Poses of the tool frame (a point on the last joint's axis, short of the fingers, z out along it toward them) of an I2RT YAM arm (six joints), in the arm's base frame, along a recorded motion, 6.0 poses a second.
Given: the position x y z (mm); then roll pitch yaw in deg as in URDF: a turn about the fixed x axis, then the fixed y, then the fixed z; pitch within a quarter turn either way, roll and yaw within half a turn.
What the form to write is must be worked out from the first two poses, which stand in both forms.
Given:
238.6 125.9 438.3 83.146 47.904 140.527
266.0 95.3 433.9 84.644 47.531 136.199
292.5 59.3 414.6 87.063 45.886 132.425
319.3 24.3 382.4 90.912 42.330 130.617
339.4 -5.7 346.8 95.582 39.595 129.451
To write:
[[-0.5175 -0.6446 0.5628 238.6], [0.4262 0.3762 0.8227 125.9], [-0.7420 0.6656 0.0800 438.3], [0 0 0 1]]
[[-0.4873 -0.5947 0.6394 266.0], [0.4673 0.4410 0.7663 95.3], [-0.7376 0.6722 0.0630 433.9], [0 0 0 1]]
[[-0.4696 -0.5215 0.7124 292.5], [0.5138 0.4947 0.7009 59.3], [-0.7180 0.6952 0.0357 414.6], [0 0 0 1]]
[[-0.4813 -0.4262 0.7660 319.3], [0.5612 0.5215 0.6428 24.3], [-0.6734 0.7392 -0.0118 382.4], [0 0 0 1]]
[[-0.4896 -0.3280 0.8079 339.4], [0.5950 0.5516 0.5845 -5.7], [-0.6374 0.7669 -0.0750 346.8], [0 0 0 1]]

